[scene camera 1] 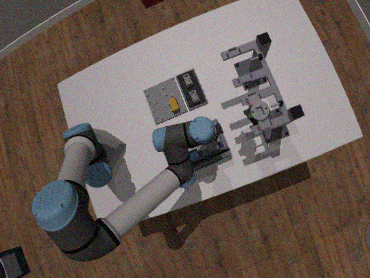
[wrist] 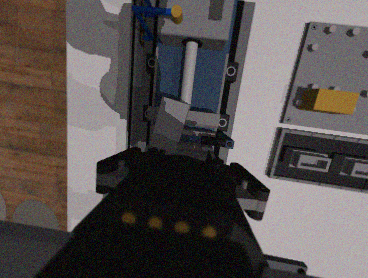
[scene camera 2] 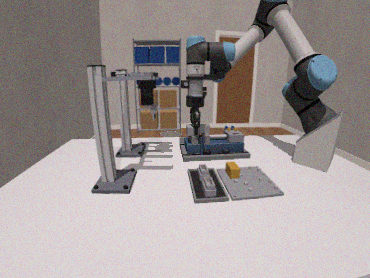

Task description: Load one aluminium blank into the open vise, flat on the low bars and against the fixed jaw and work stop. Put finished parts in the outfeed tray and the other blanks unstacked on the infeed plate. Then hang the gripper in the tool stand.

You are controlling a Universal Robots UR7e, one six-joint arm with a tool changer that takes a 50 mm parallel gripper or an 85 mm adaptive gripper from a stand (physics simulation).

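Frame: origin at the arm's base, x ahead, y left, z up, level; centimetres.
Where they show: arm's base, origin of its link: [scene camera 2: 321, 124].
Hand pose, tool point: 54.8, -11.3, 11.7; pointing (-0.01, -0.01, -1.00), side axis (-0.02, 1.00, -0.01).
Things, the pixels of their top centre, and the offset from my tool point, as dx, dy, dz.
- vise, centre of its top: [wrist: 182, 85] [scene camera 1: 193, 149] [scene camera 2: 213, 131] -9.2, -2.0, -18.3
- grey aluminium blank, centre of its top: [wrist: 168, 125] [scene camera 2: 203, 124] -4.2, -2.6, -15.0
- dark work stop, centre of its top: [wrist: 213, 142] -2.4, +3.4, -18.6
- orange block, centre of its top: [wrist: 336, 101] [scene camera 2: 232, 165] [scene camera 1: 173, 104] -11.2, +21.8, -23.9
The vise [scene camera 2: 220, 146] [wrist: 207, 80] stands below the wrist; its moving jaw [wrist: 202, 119] shows, and the gripper hides the fixed jaw. A grey aluminium blank [wrist: 171, 120] lies askew and tilted at the jaw opening; its lower end is hidden. The dark work stop [wrist: 220, 140] is at its right. My gripper [scene camera 2: 195, 126] [wrist: 179, 151] points down over the vise, fingers apart and open; the arm hides it in scene camera 1. The outfeed tray [scene camera 1: 202, 104] [scene camera 2: 212, 200] [wrist: 273, 167] holds two grey finished parts. An orange block [scene camera 1: 174, 104] [scene camera 2: 232, 170] [wrist: 336, 101] sits on the infeed plate [scene camera 1: 156, 102] [scene camera 2: 260, 182] [wrist: 300, 60].
The tool stand [scene camera 1: 270, 75] [scene camera 2: 101, 125] rises beside the vise, with its posts and arms. Another gripper [scene camera 2: 146, 92] hangs from it. Blue handle bars [wrist: 152, 11] stick out at the vise's far end.
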